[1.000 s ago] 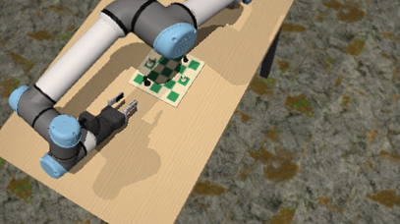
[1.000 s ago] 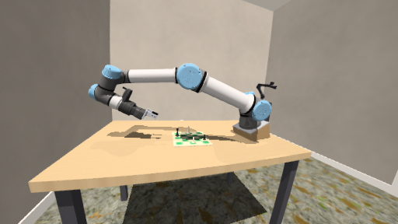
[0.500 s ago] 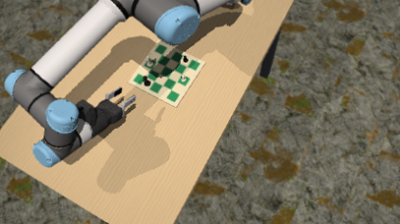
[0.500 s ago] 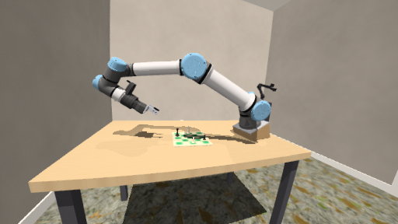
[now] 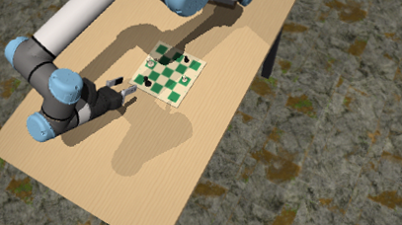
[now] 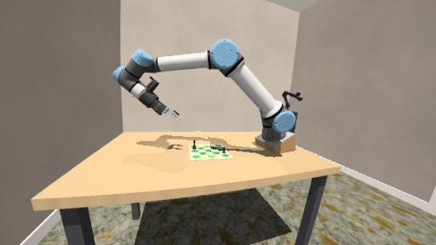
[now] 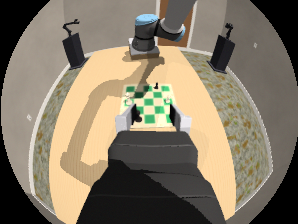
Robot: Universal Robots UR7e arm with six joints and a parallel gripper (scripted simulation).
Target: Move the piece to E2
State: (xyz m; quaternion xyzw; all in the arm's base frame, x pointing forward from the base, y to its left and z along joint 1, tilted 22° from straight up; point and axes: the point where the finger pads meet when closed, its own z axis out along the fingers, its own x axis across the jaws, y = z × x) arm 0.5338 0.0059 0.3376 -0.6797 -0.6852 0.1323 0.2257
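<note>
The small black piece is 27 cm behind my hand, 3 cm to the left of it and 19 cm below it. From my hand the other things lie so: chessboard (19 cm behind, 20 cm below); small pale piece (19 cm behind, 7 cm to the left, 19 cm below).
</note>
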